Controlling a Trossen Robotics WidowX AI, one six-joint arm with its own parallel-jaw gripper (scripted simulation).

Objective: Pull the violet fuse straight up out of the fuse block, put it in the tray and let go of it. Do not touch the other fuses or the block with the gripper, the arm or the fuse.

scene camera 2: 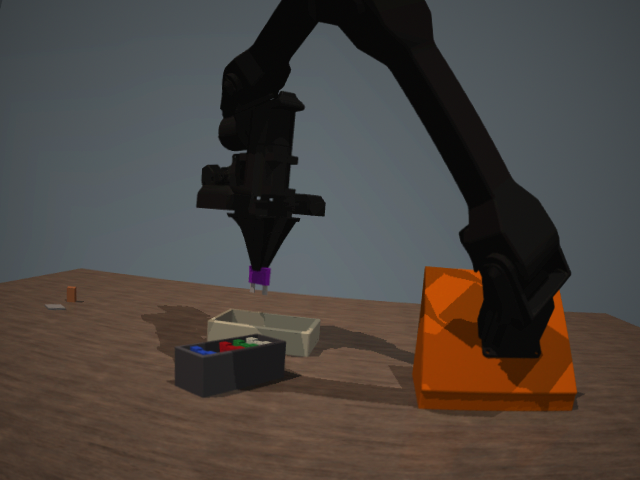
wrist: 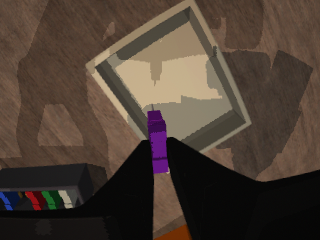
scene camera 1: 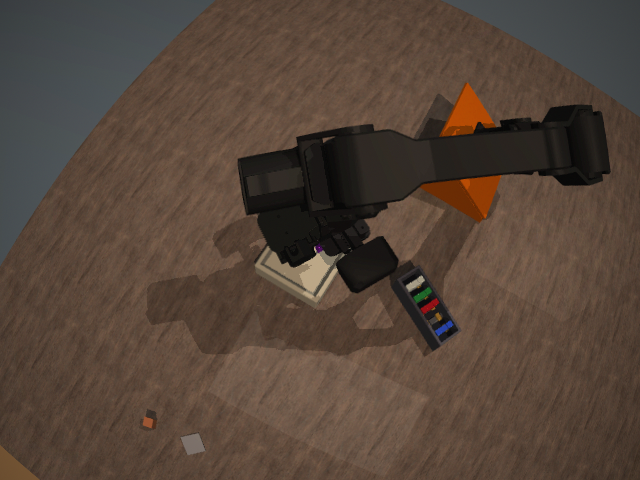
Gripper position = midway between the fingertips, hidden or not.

The gripper (scene camera 2: 259, 270) carries a violet fuse (wrist: 157, 129). Also in view: a tray (scene camera 2: 301, 334).
The gripper also shows in the wrist view (wrist: 158, 146) and in scene camera 1 (scene camera 1: 327, 240). The tray shows as well in the wrist view (wrist: 173, 62) and in scene camera 1 (scene camera 1: 308, 282).
